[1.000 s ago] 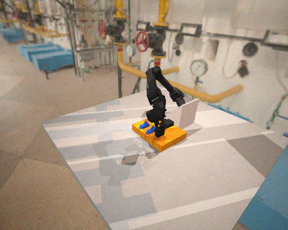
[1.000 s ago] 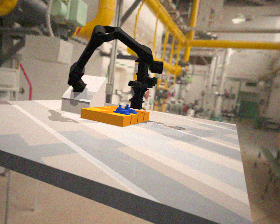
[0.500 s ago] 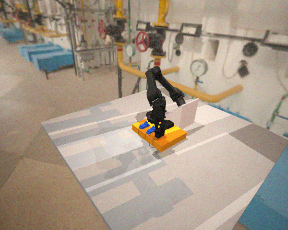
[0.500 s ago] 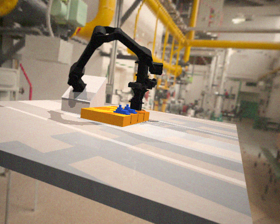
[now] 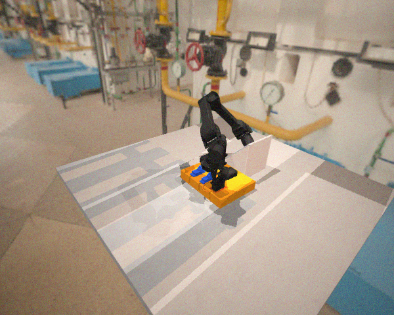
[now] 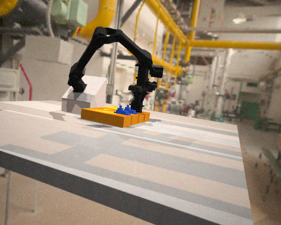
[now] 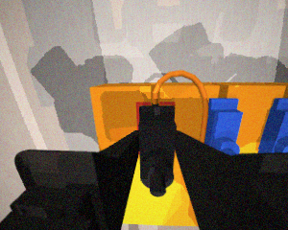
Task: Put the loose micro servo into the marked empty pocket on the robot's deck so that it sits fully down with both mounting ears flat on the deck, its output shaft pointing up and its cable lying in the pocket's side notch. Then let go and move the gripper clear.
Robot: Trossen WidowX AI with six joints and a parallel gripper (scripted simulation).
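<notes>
Right now my gripper tip is 13 cm past the orange deck, 6 cm to the left of it and 7 cm above it.
</notes>
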